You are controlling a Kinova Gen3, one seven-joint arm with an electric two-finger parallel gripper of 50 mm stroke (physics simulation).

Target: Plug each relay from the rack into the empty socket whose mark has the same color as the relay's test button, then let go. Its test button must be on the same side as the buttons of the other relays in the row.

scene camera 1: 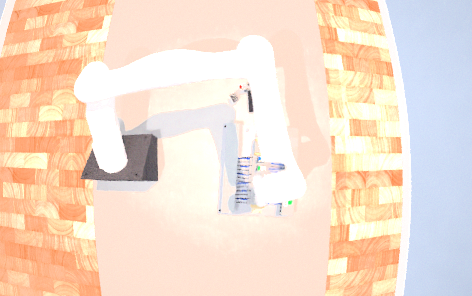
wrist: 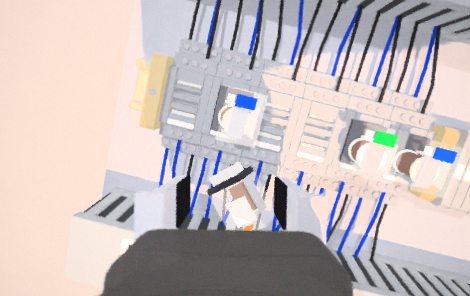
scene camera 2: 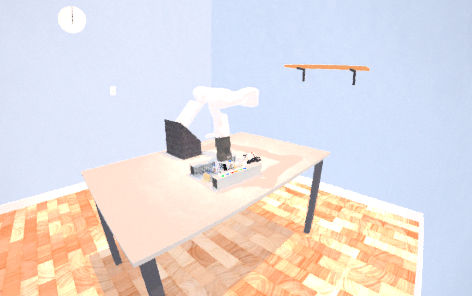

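Seen in the pictures: gripper, between the fingertips: (wrist: pixel 232 194) (scene camera 2: pixel 222 172); arm's base, origin of its link: (scene camera 1: pixel 114 162) (scene camera 2: pixel 179 127).
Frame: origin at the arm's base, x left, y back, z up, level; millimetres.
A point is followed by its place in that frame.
Observation:
A loose relay (wrist: pixel 242 200) @(x -57, y -515, z -150 mm) lies tilted over the wires below the socket row in the wrist view, with a dark band at its upper end and an orange spot at its lower end. My gripper (wrist: pixel 232 194) @(x -64, y -511, z -144 mm) (scene camera 2: pixel 224 167) @(x -64, y -511, z -144 mm) is open, with its fingers on either side of that relay and apart from it. In the row, a relay with a blue button (wrist: pixel 246 102) @(x -67, y -455, z -123 mm), one with a green button (wrist: pixel 385 138) @(x 5, y -458, z -123 mm) and another with a blue button (wrist: pixel 444 155) @(x 37, y -461, z -125 mm) sit in sockets. Empty sockets (wrist: pixel 184 104) @(x -106, y -466, z -166 mm) (wrist: pixel 314 129) @(x -22, y -464, z -162 mm) show between and beside them. The black rack (scene camera 1: pixel 250 101) @(x 245, y -432, z -183 mm) (scene camera 2: pixel 255 159) @(x 273, y -444, z -179 mm) stands past the row's end. The arm hides the gripper in scene camera 1.
A slotted wire duct (wrist: pixel 107 205) @(x -144, y -542, z -158 mm) runs below the row, and another (wrist: pixel 425 25) @(x 33, y -387, z -176 mm) runs above it. Blue and black wires join them to the sockets. A yellow end clamp (wrist: pixel 153 92) @(x -123, y -462, z -154 mm) closes the row's left end. Small white and red parts (scene camera 1: pixel 242 87) @(x 287, y -401, z -150 mm) lie near the rack.

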